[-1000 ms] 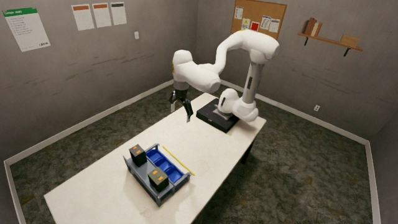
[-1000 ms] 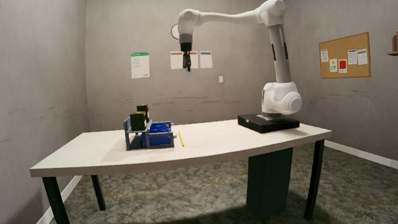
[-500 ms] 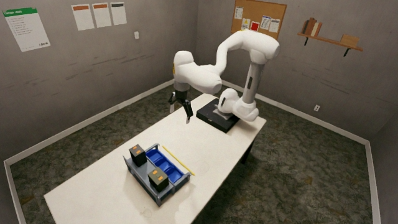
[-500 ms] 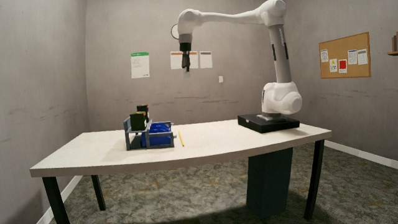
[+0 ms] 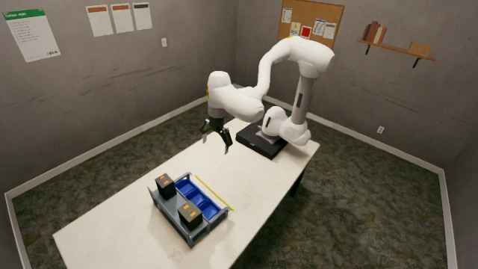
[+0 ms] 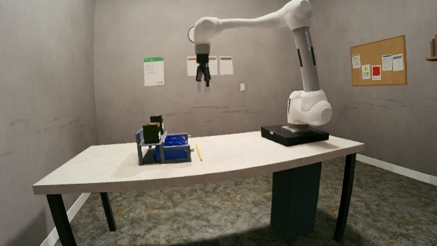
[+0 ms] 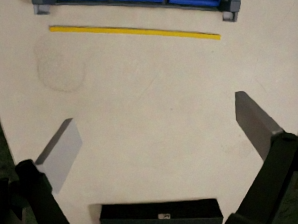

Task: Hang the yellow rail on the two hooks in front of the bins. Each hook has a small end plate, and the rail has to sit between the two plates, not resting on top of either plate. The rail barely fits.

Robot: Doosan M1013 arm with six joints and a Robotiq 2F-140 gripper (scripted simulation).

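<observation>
Right now my hand is 5 cm short of the yellow rail, 2 cm to the right of it and 35 cm above it.
</observation>
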